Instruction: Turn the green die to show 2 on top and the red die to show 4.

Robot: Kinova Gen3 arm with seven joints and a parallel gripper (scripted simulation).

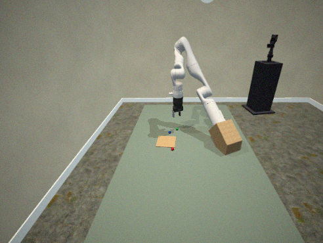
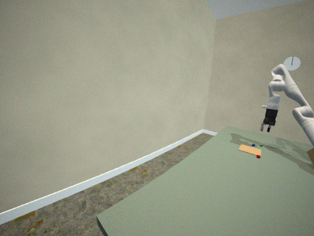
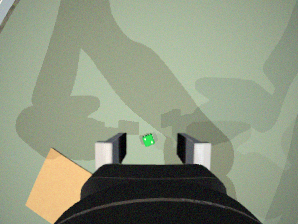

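Now: the green die 130 mm below my hand and 10 mm to the left of it. From my hand the other things lie so: red die 270 mm to the left, 130 mm below, 80 mm ahead; tan mat 170 mm to the left, 140 mm below, 110 mm ahead; blue die 130 mm below, 70 mm ahead, 50 mm to the left.
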